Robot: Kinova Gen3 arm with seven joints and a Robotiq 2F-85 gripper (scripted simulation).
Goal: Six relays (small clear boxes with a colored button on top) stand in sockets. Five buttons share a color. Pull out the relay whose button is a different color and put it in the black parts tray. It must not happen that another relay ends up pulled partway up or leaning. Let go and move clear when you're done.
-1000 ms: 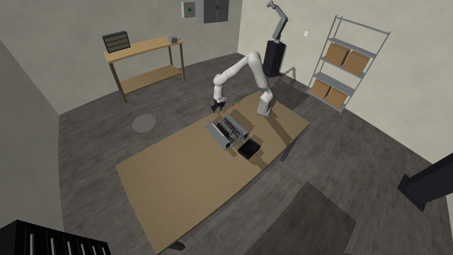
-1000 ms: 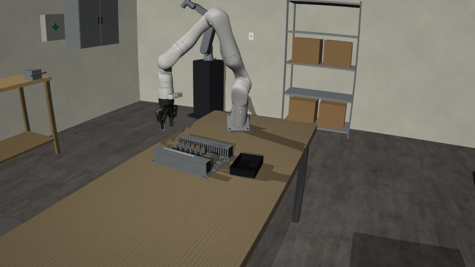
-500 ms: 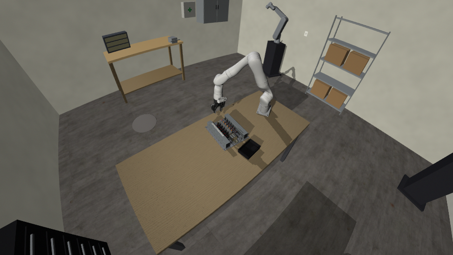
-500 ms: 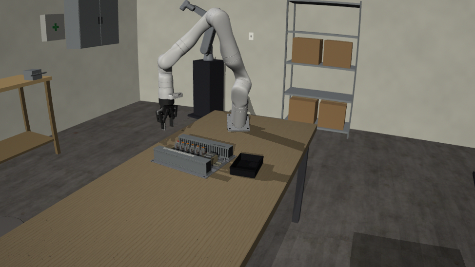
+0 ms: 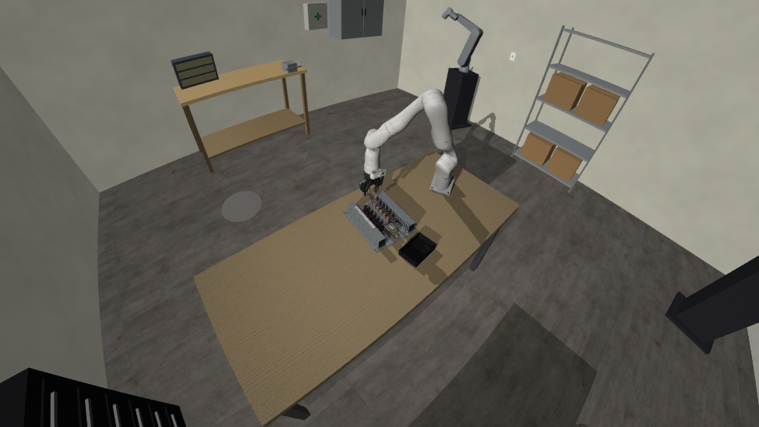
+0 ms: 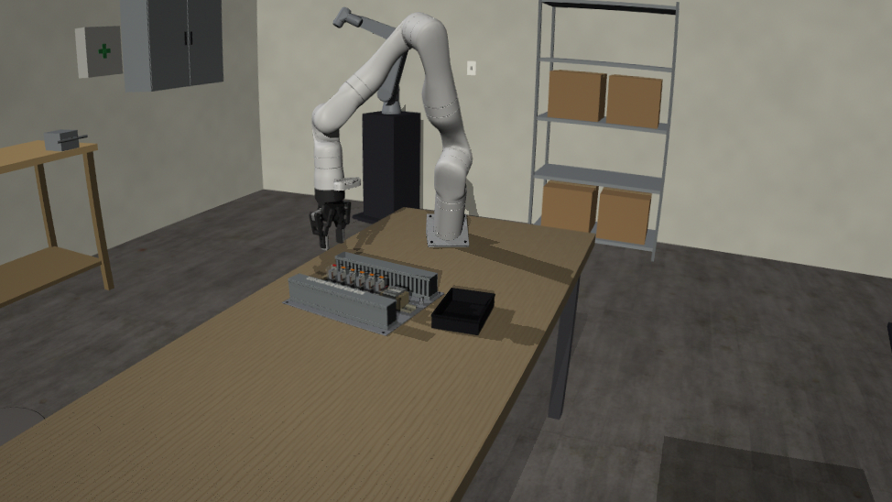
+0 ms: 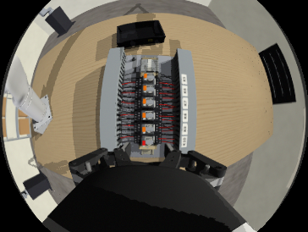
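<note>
The relay lies 90 mm below my hand. The rest, counted from my hand: black parts tray 350 mm to the left, 120 mm below, 90 mm behind.
</note>
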